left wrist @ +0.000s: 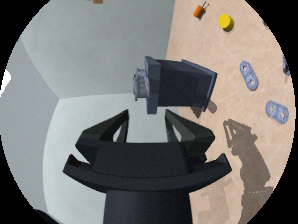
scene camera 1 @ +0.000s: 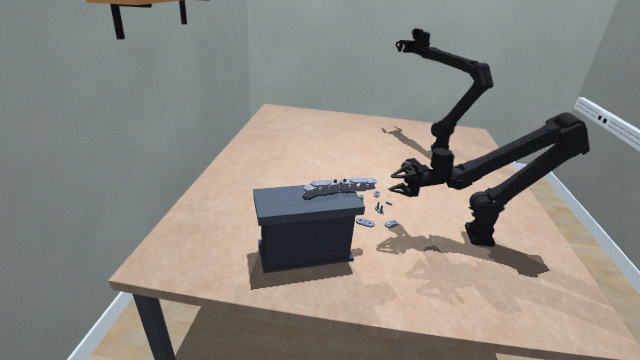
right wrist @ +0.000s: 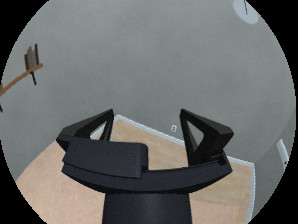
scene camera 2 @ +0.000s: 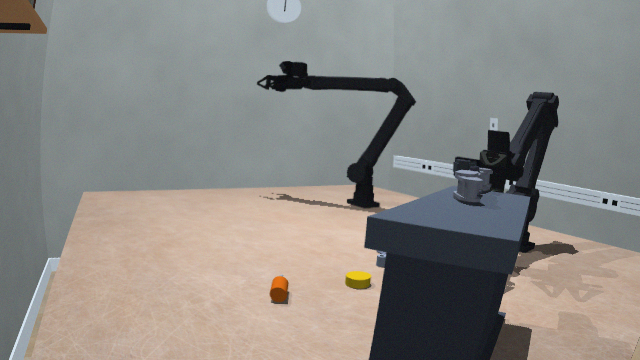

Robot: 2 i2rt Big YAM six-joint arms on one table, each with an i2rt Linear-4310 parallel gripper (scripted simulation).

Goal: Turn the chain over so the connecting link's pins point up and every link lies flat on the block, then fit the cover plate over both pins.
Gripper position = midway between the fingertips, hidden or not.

In view: the left gripper [scene camera 1: 389, 183], the right gripper [right wrist: 146, 112] and a dark block [left wrist: 186, 88].
The left gripper is seen too in the left wrist view [left wrist: 146, 113] and in scene camera 2 [scene camera 2: 488, 178].
